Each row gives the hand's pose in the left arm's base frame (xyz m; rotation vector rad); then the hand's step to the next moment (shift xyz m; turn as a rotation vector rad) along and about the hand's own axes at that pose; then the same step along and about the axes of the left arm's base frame.
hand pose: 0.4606 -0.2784 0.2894 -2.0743 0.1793 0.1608
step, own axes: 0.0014 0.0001 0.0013 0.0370 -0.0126 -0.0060
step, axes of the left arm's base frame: 0.0013 0.0010 -0.0010 0.0390 -0.0014 0.0067
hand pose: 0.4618 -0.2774 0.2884 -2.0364 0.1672 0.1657
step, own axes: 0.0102 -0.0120 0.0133 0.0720 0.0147 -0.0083
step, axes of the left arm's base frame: 0.0117 0.0168 0.0025 0.0682 -0.0174 -0.0227
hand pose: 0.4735 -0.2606 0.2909 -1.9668 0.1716 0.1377
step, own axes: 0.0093 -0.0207 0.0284 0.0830 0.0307 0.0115
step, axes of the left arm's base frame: 0.0125 0.0336 0.0060 0.0757 -0.0060 -0.0469
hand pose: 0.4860 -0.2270 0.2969 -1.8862 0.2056 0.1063
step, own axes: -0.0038 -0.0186 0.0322 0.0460 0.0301 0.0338
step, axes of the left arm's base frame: 0.0008 0.0366 0.0077 0.0402 0.0186 -0.0469
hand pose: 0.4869 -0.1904 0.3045 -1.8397 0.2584 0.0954
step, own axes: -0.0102 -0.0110 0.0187 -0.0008 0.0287 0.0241
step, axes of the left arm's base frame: -0.0062 0.0221 0.0071 -0.0056 0.0157 -0.0336
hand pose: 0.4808 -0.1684 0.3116 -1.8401 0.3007 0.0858
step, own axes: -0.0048 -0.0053 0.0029 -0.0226 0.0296 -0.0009
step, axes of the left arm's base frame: -0.0030 0.0049 0.0051 -0.0292 -0.0048 -0.0226
